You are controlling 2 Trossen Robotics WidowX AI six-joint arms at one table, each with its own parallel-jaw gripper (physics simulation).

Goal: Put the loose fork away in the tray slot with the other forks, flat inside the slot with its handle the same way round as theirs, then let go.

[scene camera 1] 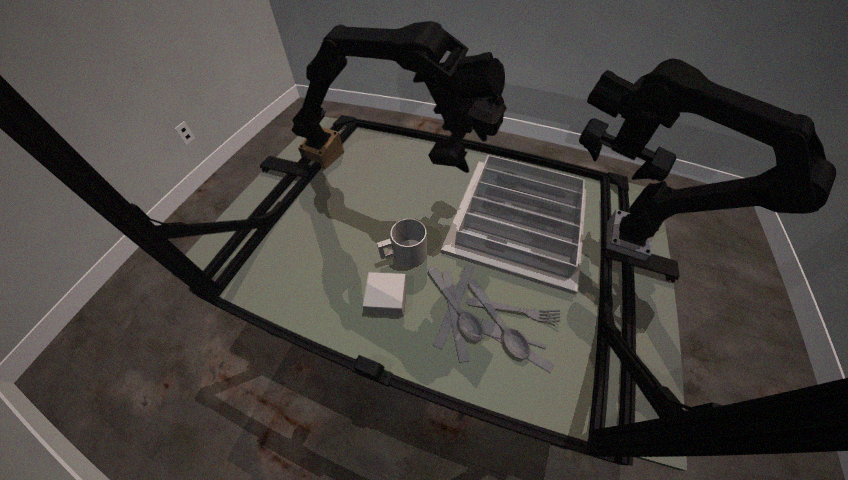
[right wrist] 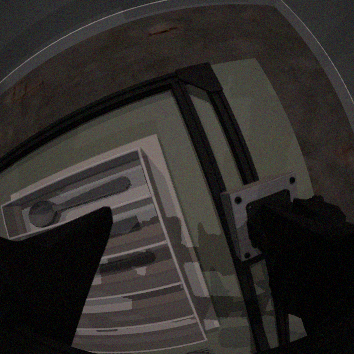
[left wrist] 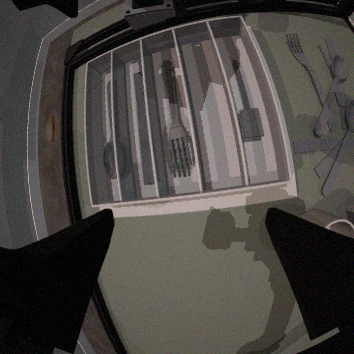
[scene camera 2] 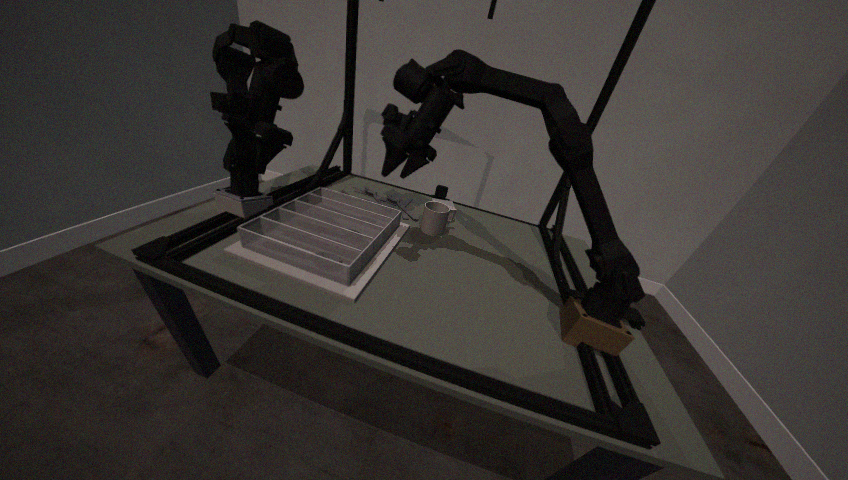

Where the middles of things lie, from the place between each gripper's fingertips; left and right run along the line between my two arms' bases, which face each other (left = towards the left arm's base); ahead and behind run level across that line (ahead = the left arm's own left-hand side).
Scene:
The cutlery tray (scene camera 1: 543, 229) is 17 cm to the left of my right hand, 14 cm below it and 8 cm behind it. From my right hand the other things lie so: mug (scene camera 1: 408, 239): 40 cm to the left, 30 cm behind, 13 cm below; white box (scene camera 1: 385, 293): 42 cm behind, 39 cm to the left, 16 cm below.
The cutlery tray lies 17 cm below my left hand, 14 cm to the right of it and 5 cm ahead of it. Also, from my left hand: mug: 18 cm behind, 15 cm below, 10 cm to the left; then white box: 30 cm behind, 18 cm below, 8 cm to the left.

